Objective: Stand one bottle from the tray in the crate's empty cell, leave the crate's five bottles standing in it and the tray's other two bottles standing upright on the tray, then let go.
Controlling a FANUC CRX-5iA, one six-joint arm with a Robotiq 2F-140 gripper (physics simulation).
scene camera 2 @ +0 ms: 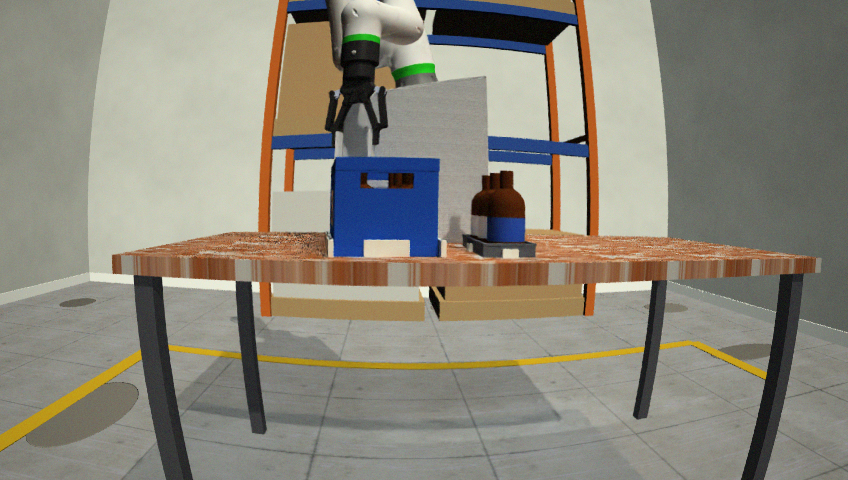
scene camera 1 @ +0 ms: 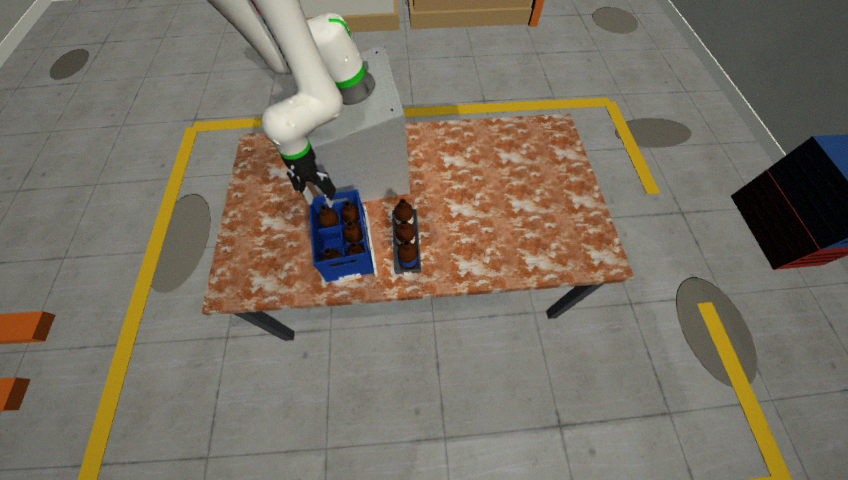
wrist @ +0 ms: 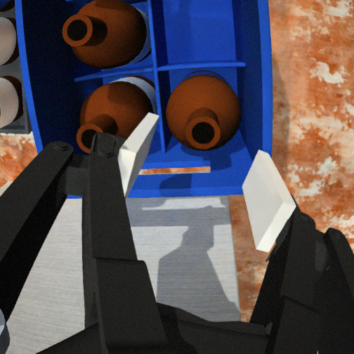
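Pixels of known places: gripper, between the fingertips: (scene camera 1: 321, 202); arm's base, origin of its link: (scene camera 1: 355, 88).
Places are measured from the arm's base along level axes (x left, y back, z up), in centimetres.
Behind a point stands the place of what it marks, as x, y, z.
Note:
The blue crate (scene camera 1: 345, 270) @(-11.4, -54.1, -33.9) (scene camera 2: 385, 220) @(-11.1, -54.0, -34.8) (wrist: 200, 187) stands upright on the table. Its empty cell (scene camera 1: 330, 238) @(-18.3, -37.0, -39.5) (wrist: 200, 37) is the middle one of its left column in scene camera 1. Five brown bottles stand in the other cells, among them the left column's back bottle (scene camera 1: 327, 216) @(-16.7, -33.5, -28.5) (wrist: 202, 107). The dark grey tray (scene camera 1: 407, 270) @(11.1, -55.0, -38.7) (scene camera 2: 505, 249) @(10.1, -55.9, -39.6) beside the crate bears three upright bottles: back (scene camera 1: 403, 211) @(12.1, -34.6, -29.0), middle (scene camera 1: 405, 232) @(11.9, -43.8, -29.0) and front (scene camera 1: 407, 254) @(11.7, -52.7, -29.3) (scene camera 2: 506, 211) @(10.8, -53.8, -32.9). My gripper (scene camera 1: 318, 198) @(-17.3, -31.2, -22.5) (scene camera 2: 352, 135) (wrist: 202, 152) is open and empty, above the crate's back end, near its left column.
The robot's grey metal pedestal (scene camera 1: 368, 163) @(1.2, -19.7, -17.1) (scene camera 2: 443, 130) @(4.1, -19.3, -13.3) rises right behind the crate. Low white stops (scene camera 2: 386, 248) @(-10.9, -55.2, -39.6) sit around the crate's base on the marbled table (scene camera 1: 511, 202) @(58.9, -28.4, -41.1) (scene camera 2: 624, 255) @(38.2, -53.3, -41.1). An orange and blue rack (scene camera 2: 586, 196) stands behind the robot. Stacked dark crates (scene camera 1: 791, 208) are far right.

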